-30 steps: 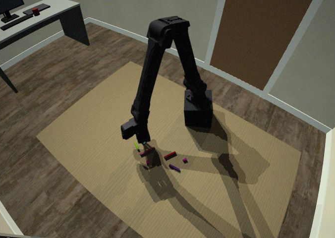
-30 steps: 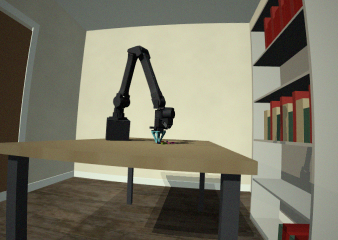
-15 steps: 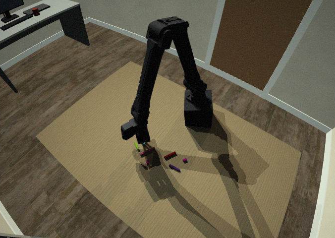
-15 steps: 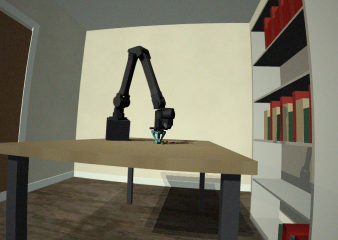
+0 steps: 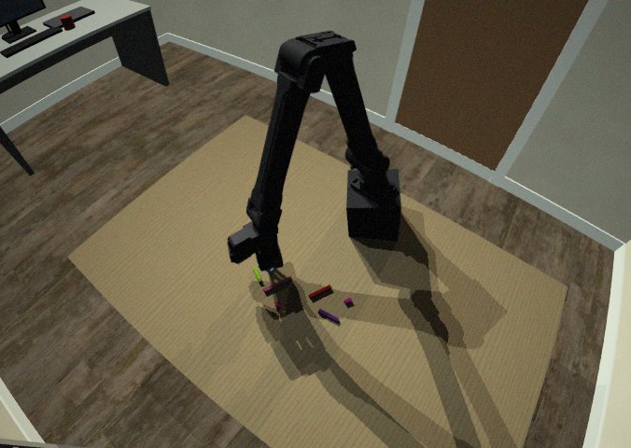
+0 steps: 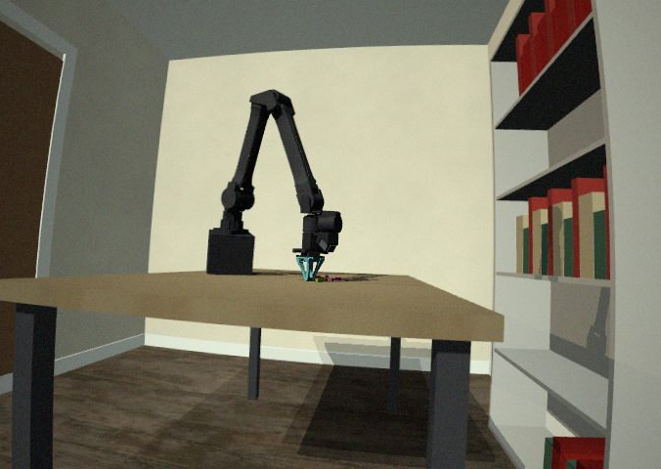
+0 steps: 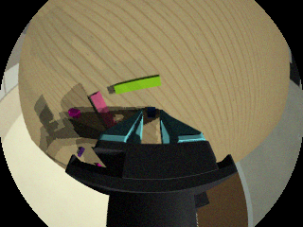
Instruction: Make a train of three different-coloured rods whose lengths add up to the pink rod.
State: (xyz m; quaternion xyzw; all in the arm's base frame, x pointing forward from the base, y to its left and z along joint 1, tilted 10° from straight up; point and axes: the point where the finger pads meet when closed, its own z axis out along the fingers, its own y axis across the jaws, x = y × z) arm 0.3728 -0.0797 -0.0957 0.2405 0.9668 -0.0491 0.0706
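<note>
My hand is right at the blue rod. The rest, counted from my hand: red rod (60 mm behind, 160 mm to the left); then pink rod (20 mm ahead, 60 mm to the left); then lime rod (40 mm ahead, 10 mm to the right).
</note>
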